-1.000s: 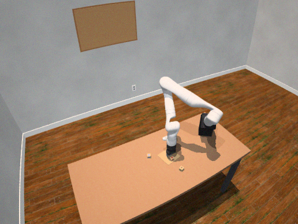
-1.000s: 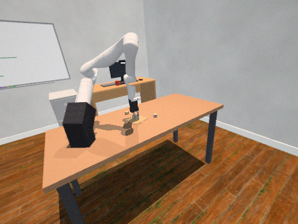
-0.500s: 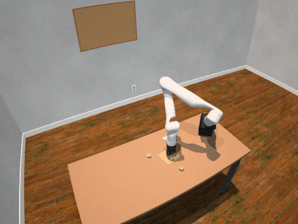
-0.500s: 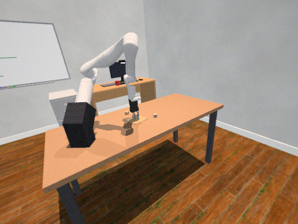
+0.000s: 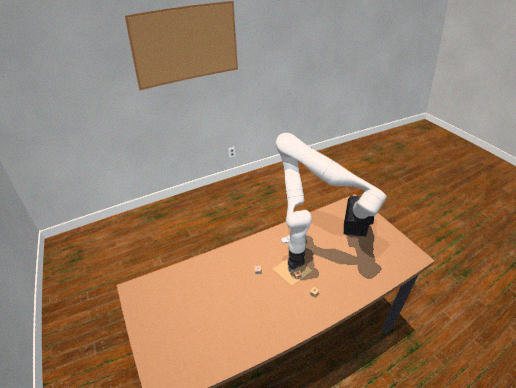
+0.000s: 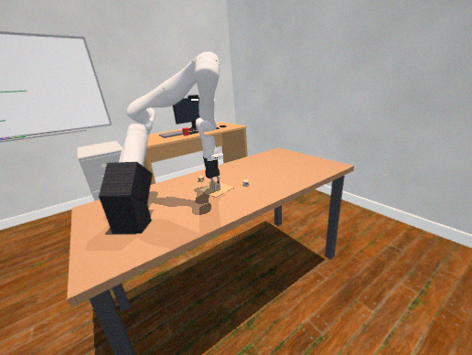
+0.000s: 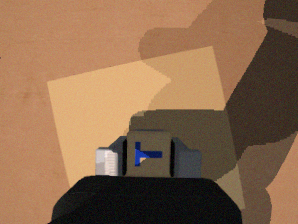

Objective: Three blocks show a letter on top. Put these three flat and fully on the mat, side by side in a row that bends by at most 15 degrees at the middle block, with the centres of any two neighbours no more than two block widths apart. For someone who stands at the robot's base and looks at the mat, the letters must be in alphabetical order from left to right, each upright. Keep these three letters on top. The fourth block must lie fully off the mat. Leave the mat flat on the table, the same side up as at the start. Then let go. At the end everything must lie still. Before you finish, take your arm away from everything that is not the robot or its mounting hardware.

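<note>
The pale square mat lies 30 mm below my hand. Round my hand: block (50 mm to the left, 10 mm below).
</note>
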